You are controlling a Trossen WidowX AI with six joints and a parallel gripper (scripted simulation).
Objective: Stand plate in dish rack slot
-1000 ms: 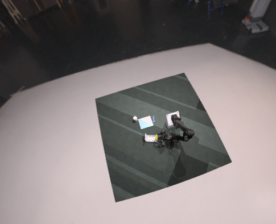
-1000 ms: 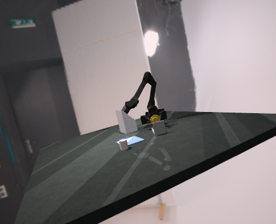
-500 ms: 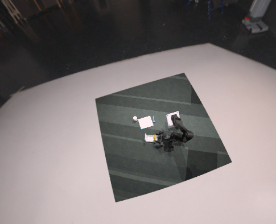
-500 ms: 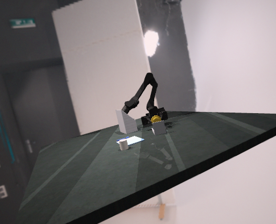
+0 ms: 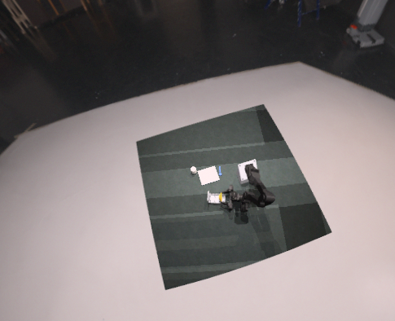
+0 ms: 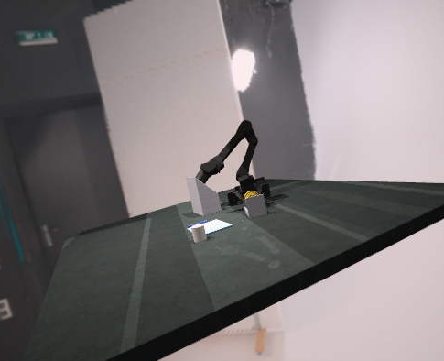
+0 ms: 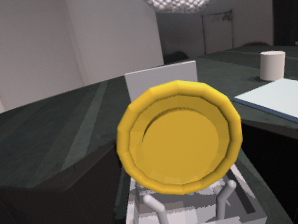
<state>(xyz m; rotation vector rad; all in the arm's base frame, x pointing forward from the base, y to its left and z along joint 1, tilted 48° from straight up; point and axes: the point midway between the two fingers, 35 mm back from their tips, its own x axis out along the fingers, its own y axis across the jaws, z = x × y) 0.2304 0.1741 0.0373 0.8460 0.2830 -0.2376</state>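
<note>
My gripper tip is 1 cm past the yellow plate. From my gripper tip the other things lie so: blue utensil (6 cm behind, 22 cm to the right, 5 cm below); then dish rack (2 cm ahead, 1 cm to the right, 3 cm below); then placemat (4 cm ahead, 22 cm to the right, 5 cm below).
</note>
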